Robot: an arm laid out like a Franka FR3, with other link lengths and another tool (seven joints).
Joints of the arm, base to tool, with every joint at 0 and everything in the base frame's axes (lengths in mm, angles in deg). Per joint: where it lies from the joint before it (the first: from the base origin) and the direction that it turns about. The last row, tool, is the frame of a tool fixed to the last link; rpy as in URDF.
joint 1: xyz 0 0 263.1 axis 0 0 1
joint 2: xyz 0 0 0 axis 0 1 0
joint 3: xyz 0 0 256 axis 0 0 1
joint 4: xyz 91.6 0 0 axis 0 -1 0
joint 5: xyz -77.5 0 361 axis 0 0 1
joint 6: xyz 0 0 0 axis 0 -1 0
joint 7: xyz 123.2 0 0 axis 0 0 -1
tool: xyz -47 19 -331.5 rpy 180 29.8 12
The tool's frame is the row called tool.
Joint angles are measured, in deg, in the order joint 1, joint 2, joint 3, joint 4, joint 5, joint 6, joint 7. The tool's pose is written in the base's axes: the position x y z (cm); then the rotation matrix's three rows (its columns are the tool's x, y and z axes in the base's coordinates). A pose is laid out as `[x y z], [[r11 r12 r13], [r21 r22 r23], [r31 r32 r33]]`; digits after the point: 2 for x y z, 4 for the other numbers.
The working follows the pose.
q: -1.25 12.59 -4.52 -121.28 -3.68 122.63 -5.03
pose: [46.49 -5.19 -4.10], [[0.7267 0.2348 -0.6456], [0.1732 -0.9720 -0.1585], [-0.6648 0.0034 -0.7470]]
Where each joint sits with the arm in this pose, in the base's axes (m; each line is computed from the numbers above, not from the rounded line before):
joint 1: 0.0000 0.0000 0.2631
joint 2: 0.0000 0.0000 0.2631
joint 3: 0.0558 -0.0012 0.5129
joint 4: 0.1447 -0.0104 0.4930
joint 5: 0.4570 -0.0447 0.2990
joint 6: 0.4570 -0.0447 0.2990
joint 7: 0.5775 -0.0528 0.2749
the tool: 0.4649 -0.0519 -0.0410

